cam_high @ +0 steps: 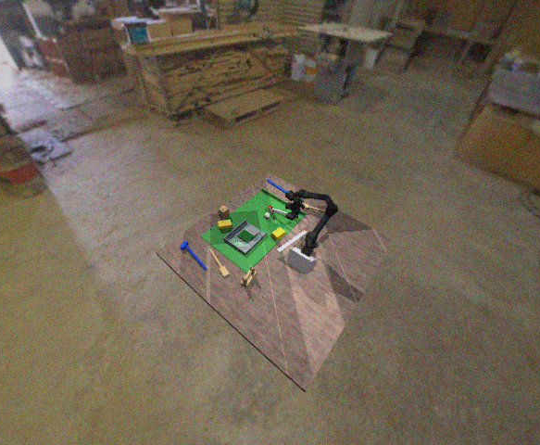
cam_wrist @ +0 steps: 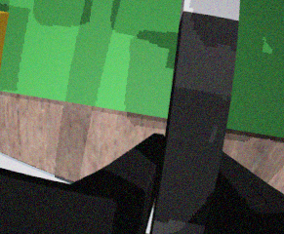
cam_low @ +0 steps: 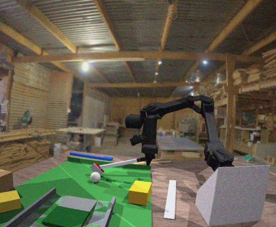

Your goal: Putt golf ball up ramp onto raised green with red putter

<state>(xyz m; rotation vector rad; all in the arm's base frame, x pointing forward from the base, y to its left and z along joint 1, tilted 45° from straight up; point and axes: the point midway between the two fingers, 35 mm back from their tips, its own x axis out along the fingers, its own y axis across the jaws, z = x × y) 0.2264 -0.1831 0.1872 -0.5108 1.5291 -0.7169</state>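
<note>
The red putter is 12 cm ahead of my gripper tip, 1 cm to the right of it and 1 cm below it. Also, from my gripper tip: white golf ball (22 cm ahead, 5 cm to the left, 5 cm below); then green mat (25 cm ahead, 17 cm to the left, 7 cm below); then white bar (15 cm to the left, 7 cm below, 7 cm behind).
</note>
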